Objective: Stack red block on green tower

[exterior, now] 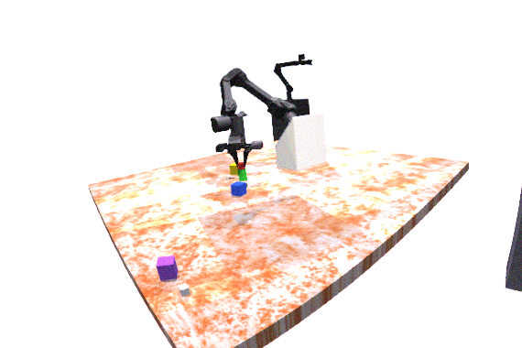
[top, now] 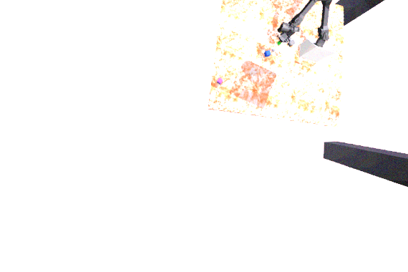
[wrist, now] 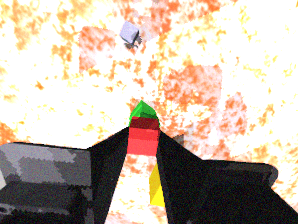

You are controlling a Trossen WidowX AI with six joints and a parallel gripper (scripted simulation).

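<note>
The red block lies 10 mm above my gripper tip. The rest, counted from my gripper tip: purple block: 560 mm ahead, 380 mm to the left, 40 mm below; then blue block: 130 mm ahead, 120 mm to the left, 40 mm below; then yellow block: 100 mm to the right, 50 mm behind, 30 mm below.
</note>
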